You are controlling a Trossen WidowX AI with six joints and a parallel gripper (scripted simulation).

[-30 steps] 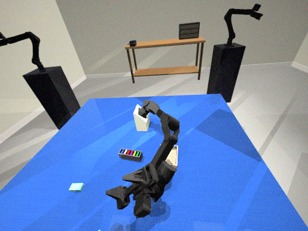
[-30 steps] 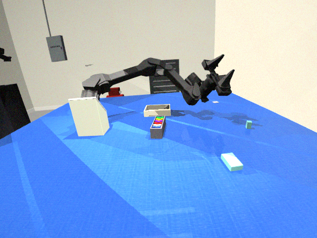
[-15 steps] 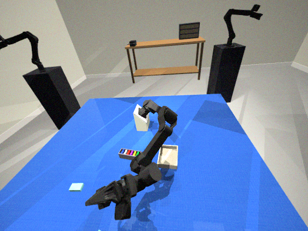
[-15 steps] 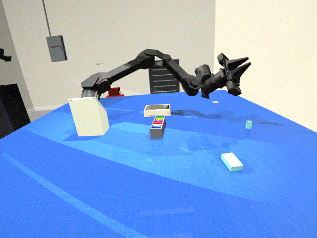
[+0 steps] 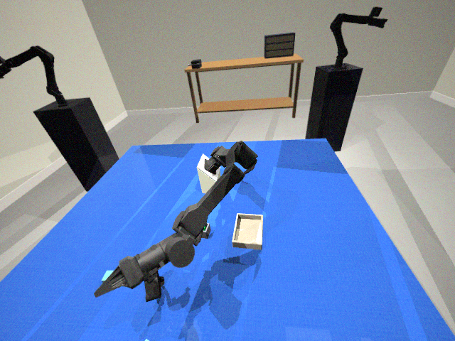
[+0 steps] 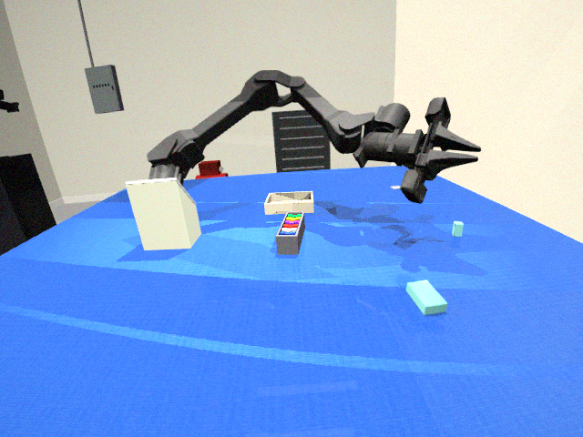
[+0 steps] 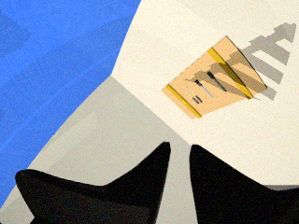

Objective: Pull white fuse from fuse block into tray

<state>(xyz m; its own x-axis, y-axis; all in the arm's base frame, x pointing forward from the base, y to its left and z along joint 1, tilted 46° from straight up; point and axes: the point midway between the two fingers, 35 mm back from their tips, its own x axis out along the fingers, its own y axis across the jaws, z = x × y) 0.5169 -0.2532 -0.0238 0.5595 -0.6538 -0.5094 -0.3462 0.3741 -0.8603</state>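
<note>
My gripper tip is now 300 mm past the white fuse, 160 mm above it and 130 mm to the right of it. Also, from my gripper tip: small green block (170 mm below, 80 mm to the left, 50 mm ahead); then pale green flat block (180 mm below, 140 mm behind, 90 mm to the right); then beige tray (360 mm to the left, 260 mm behind, 180 mm below).
</note>
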